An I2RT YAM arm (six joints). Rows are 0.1 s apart.
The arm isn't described. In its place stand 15 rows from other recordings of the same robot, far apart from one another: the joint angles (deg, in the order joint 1, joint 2, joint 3, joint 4, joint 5, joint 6), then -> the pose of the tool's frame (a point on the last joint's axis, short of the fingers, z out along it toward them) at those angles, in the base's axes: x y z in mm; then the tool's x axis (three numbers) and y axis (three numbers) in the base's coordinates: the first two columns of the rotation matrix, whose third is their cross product.
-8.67, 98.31, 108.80, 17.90, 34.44, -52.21 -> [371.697, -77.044, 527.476, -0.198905, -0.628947, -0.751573, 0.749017, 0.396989, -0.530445]
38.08, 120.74, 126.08, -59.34, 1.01, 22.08 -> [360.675, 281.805, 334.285, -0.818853, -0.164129, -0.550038, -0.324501, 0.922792, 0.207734]
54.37, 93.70, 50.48, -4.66, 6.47, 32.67 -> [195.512, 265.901, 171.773, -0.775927, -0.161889, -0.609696, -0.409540, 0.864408, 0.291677]
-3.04, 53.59, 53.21, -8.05, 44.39, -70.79 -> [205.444, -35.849, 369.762, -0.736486, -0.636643, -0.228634, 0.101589, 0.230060, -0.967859]
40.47, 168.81, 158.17, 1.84, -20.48, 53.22 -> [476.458, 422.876, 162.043, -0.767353, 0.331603, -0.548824, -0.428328, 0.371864, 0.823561]
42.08, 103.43, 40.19, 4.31, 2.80, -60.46 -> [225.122, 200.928, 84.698, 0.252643, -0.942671, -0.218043, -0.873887, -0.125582, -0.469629]
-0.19, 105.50, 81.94, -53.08, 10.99, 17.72 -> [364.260, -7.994, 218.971, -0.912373, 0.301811, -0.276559, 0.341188, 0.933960, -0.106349]
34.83, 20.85, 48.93, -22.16, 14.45, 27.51 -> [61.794, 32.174, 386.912, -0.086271, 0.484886, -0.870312, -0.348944, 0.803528, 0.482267]
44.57, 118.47, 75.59, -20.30, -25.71, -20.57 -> [284.141, 301.587, 128.164, -0.324073, -0.763618, -0.558449, -0.945916, 0.252293, 0.203941]
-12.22, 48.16, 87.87, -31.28, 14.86, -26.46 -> [97.048, -30.359, 528.764, -0.073363, -0.424767, -0.902325, 0.468963, 0.783800, -0.407100]
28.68, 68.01, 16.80, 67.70, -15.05, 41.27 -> [193.238, 116.244, 235.682, -0.262612, 0.582404, -0.769311, -0.676774, 0.457115, 0.577081]
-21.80, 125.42, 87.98, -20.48, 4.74, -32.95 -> [428.010, -174.360, 134.577, -0.883629, -0.230370, -0.407590, -0.083139, 0.933941, -0.347625]
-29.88, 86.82, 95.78, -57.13, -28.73, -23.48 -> [275.749, -138.699, 396.120, -0.655889, -0.026095, -0.754406, -0.111681, 0.991758, 0.062792]
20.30, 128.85, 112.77, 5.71, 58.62, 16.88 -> [506.369, 154.906, 292.238, 0.014696, 0.166647, -0.985907, 0.629844, 0.764261, 0.138571]
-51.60, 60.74, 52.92, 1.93, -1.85, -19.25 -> [156.716, -195.876, 358.680, -0.311843, -0.137052, -0.940197, 0.699644, 0.636387, -0.324823]
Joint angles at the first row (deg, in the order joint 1, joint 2, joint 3, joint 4, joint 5, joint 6):
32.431 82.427 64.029 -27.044 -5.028 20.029
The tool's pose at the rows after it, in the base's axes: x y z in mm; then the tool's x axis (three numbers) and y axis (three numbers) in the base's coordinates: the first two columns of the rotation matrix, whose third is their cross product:
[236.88, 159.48, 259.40, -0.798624, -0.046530, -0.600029, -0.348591, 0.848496, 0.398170]
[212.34, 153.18, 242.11, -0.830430, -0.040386, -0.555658, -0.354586, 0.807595, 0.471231]
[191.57, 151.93, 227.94, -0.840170, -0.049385, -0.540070, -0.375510, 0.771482, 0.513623]
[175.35, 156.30, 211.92, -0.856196, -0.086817, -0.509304, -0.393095, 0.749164, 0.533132]
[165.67, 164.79, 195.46, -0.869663, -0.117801, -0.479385, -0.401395, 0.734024, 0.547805]
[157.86, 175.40, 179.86, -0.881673, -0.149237, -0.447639, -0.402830, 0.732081, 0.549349]
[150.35, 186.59, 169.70, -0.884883, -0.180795, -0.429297, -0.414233, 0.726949, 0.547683]
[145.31, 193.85, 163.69, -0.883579, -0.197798, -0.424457, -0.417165, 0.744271, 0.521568]
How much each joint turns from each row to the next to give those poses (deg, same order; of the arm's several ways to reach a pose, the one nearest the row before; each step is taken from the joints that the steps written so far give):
0.241 -5.956 -9.040 3.678 -5.278 3.448
1.193 -4.833 -7.441 2.444 -4.117 2.830
2.195 -3.818 -6.050 3.215 -1.985 1.983
3.065 -1.177 -4.145 1.950 -0.922 1.407
3.082 1.334 -2.864 3.248 -0.270 1.729
3.293 2.673 -1.712 2.871 0.705 1.797
3.287 2.459 -0.694 2.313 0.862 1.435
2.385 1.714 0.075 0.409 2.487 0.826

